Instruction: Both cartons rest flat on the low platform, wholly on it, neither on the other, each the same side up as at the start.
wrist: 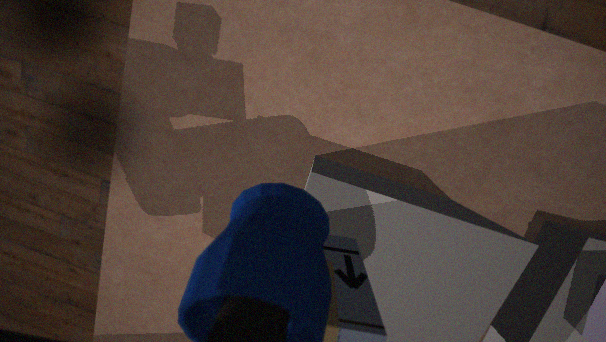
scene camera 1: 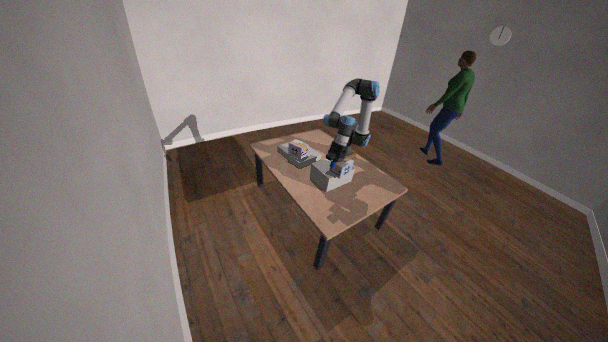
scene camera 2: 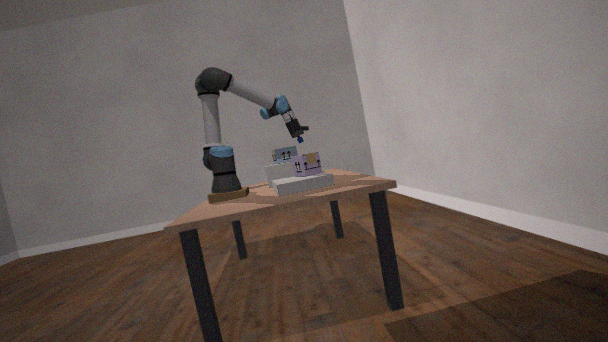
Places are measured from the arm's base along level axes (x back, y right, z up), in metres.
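Pixels of known places: end effector, tool point: point(wrist: 279, 225) point(scene camera 1: 332, 166) point(scene camera 2: 301, 142); arm's base, origin of the base link: point(scene camera 2: 226, 190).
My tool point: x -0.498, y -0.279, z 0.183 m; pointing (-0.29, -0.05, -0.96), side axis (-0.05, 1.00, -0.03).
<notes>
Ahead of a thing's pixels: the offset from my tool point to its top centre. "spot": to the spot under its first point. Level surfaces: height alone.
A lilac carton {dx +0.096, dy +0.443, dz -0.072 m} point(scene camera 1: 298, 149) point(scene camera 2: 307, 164) stands upright on the low white platform {dx +0.152, dy +0.493, dz -0.175 m} point(scene camera 1: 304, 162) point(scene camera 2: 302, 185); its edge {spot: dx +0.118, dy +0.381, dz -0.166 m} point(wrist: 598, 317) shows at the lower right in the wrist view. A pale blue carton {dx +0.122, dy +0.015, dz -0.014 m} point(scene camera 1: 344, 170) point(scene camera 2: 286, 154) point(wrist: 357, 285) with arrow marks stands upright on the taller grey-white block {dx +0.135, dy +0.091, dz -0.103 m} point(scene camera 1: 322, 179) point(wrist: 440, 260). My gripper, a blue suction cup point(scene camera 1: 333, 164) point(scene camera 2: 300, 140) point(wrist: 277, 210), is open and holds nothing. It hangs above the block beside the blue carton, with a gap between them in scene camera 2. The cup hides part of that carton in the wrist view.
Both supports stand on the wooden table {dz -0.223 m} point(scene camera 1: 390, 189) point(scene camera 2: 360, 180) point(wrist: 400, 75), the low platform close beside the taller block. The arm's base point(scene camera 2: 228, 195) is at the table's side. A person point(scene camera 1: 457, 95) in a green top stands on the floor away from the table.
</notes>
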